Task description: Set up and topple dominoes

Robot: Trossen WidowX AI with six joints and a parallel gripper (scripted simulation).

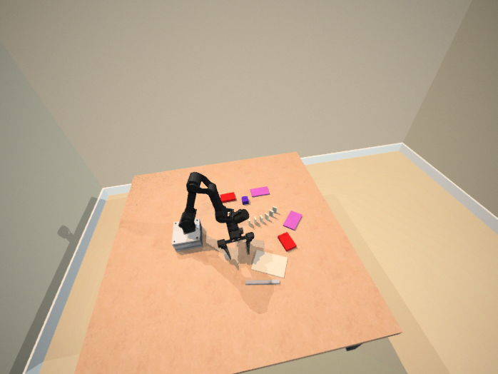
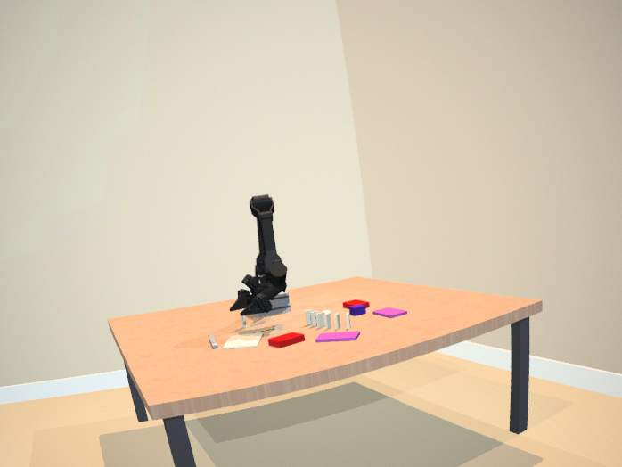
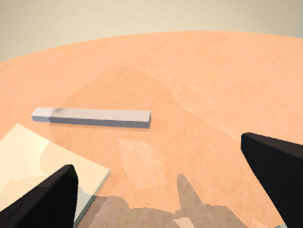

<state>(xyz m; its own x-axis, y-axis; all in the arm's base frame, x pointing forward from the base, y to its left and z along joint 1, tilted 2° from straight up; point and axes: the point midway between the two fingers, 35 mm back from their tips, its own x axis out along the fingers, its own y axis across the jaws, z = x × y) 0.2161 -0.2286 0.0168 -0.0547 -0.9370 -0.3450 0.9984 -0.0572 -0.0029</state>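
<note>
Now: the purple block 40 cm to the left of my gripper tip, 16 cm ahead of it and 6 cm below it. Round my gripper tip: grey bar (13 cm to the right, 7 cm below, 7 cm ahead); then cream sheet (14 cm ahead, 7 cm below, 5 cm to the right).
</note>
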